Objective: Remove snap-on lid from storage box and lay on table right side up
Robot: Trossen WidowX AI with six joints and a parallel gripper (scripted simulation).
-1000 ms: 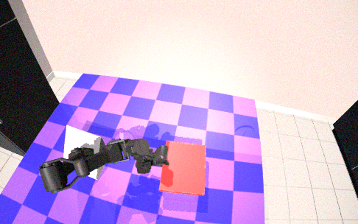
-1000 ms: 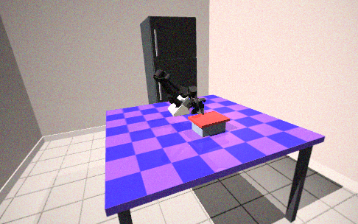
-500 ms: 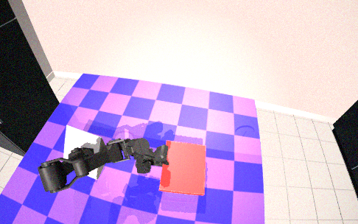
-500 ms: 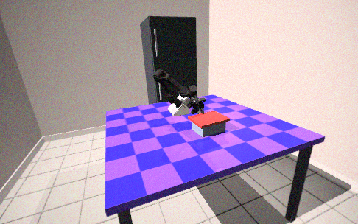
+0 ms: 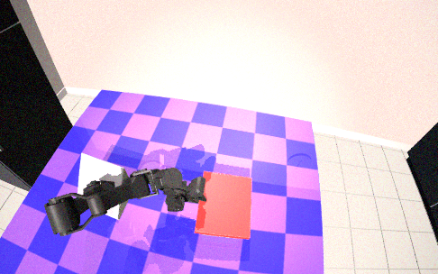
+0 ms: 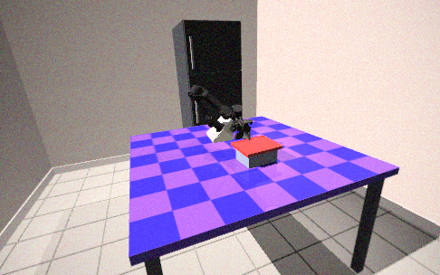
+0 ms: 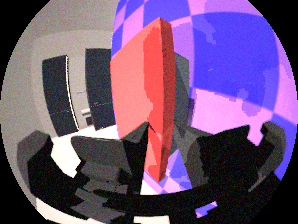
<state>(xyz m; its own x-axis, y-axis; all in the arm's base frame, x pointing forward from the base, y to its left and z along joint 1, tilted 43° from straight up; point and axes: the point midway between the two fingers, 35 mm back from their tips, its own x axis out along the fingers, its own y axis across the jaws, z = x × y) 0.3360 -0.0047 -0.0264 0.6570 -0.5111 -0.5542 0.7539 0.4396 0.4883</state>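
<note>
Now: the red lid 8 cm ahead of my gripper tip. From my gripper tip the other things lie so: storage box: 8 cm ahead, 5 cm below.
</note>
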